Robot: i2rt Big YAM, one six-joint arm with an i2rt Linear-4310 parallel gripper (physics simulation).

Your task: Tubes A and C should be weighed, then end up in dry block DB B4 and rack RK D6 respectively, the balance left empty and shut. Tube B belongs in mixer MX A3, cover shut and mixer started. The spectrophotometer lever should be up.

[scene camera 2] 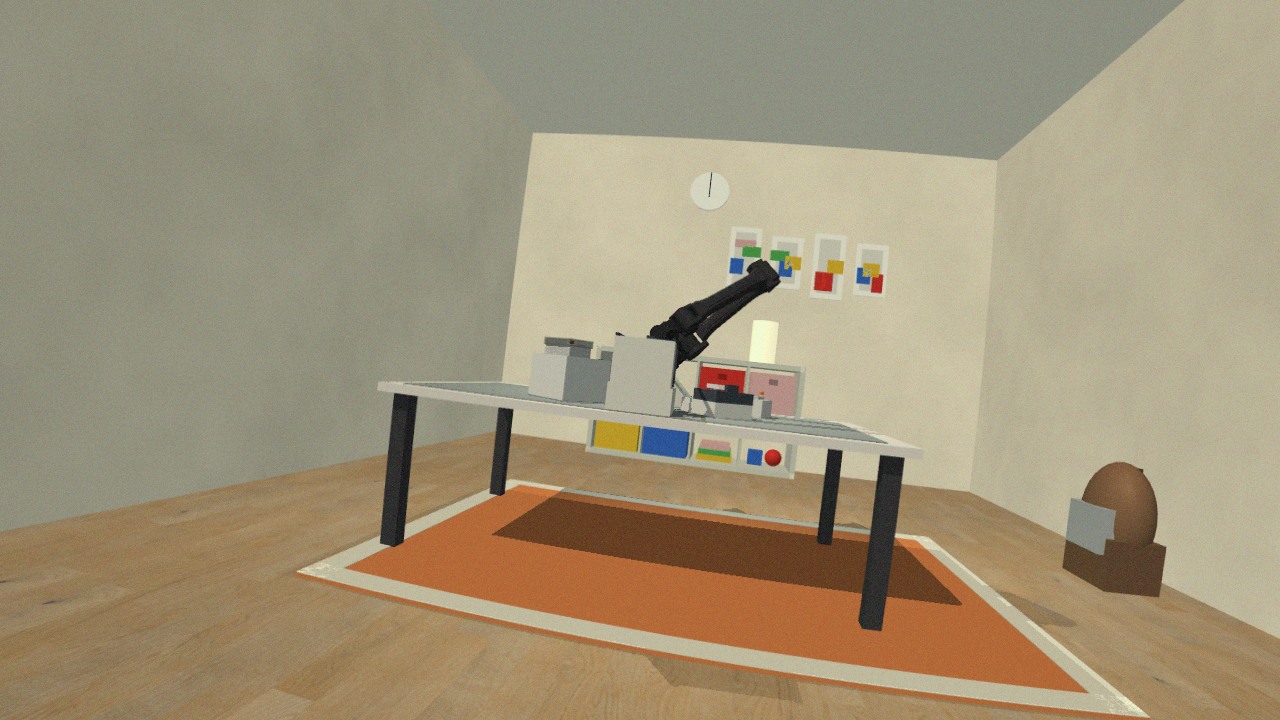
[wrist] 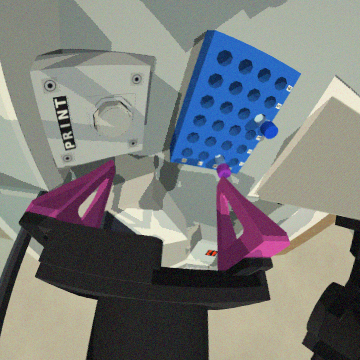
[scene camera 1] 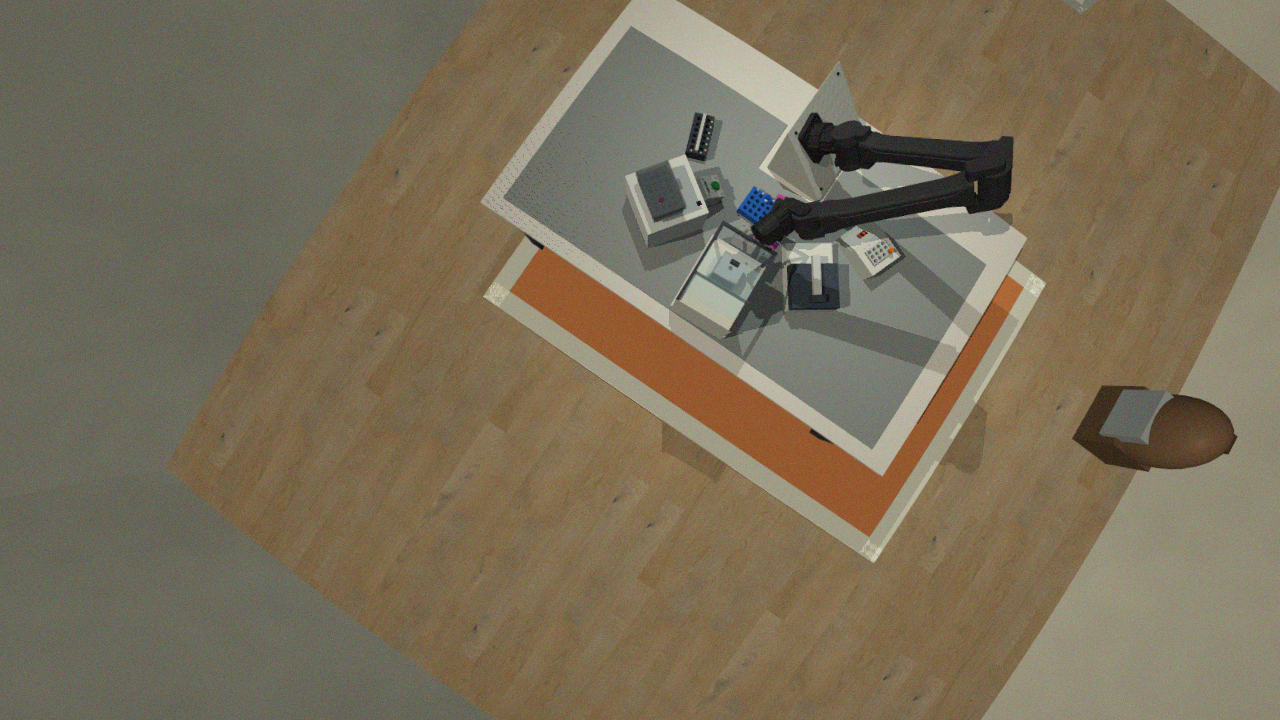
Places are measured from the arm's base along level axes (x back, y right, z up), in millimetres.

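Pixels of known places: gripper, between the fingertips: [wrist: 167, 172]; arm's base, origin of its link: [scene camera 1: 812, 138].
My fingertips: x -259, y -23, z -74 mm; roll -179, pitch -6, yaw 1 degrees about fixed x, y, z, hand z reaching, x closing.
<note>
Ahead of a thing's pixels: the offset from my fingertips to its top centre. "spot": to the spot under its first point.
My gripper [scene camera 1: 776, 221] [wrist: 167, 172] is open and empty, above the table beside the blue rack @[dx +55, dy +43, dz -36 mm] [scene camera 1: 756, 204] [wrist: 207, 120]. In the wrist view a blue-capped tube @[dx +84, dy +49, dz -11 mm] [wrist: 269, 130] stands at the rack's right edge and a purple-capped tube @[dx +59, dy -6, dz -11 mm] [wrist: 223, 171] near its lower end, just beyond my right fingertip; contact cannot be told. Tube letters are not readable. The glass-walled balance @[spot: dx -309, dy +49, dz +143 mm] [scene camera 1: 713, 302] stands next to the gripper; its door state is unclear. The PRINT box @[spot: dx -42, dy +50, dz +4 mm] [wrist: 113, 117] has a round knob. A white device with a dark grey lid @[dx -57, dy +274, dz +124 mm] [scene camera 1: 660, 190] stands left of the rack. No third tube is discernible.
A black slotted rack @[dx +165, dy +322, dz -18 mm] [scene camera 1: 699, 136] lies at the back left. A green-button box @[dx +29, dy +202, dz +9 mm] [scene camera 1: 713, 185] adjoins the lidded device. A dark-based device with a white bar @[dx -61, dy -174, dz +36 mm] [scene camera 1: 811, 284] and a white device with small wells @[dx +111, dy -291, dz +4 mm] [scene camera 1: 872, 250] stand right of the balance. A tilted white panel [scene camera 1: 832, 98] stands by the arm base.
</note>
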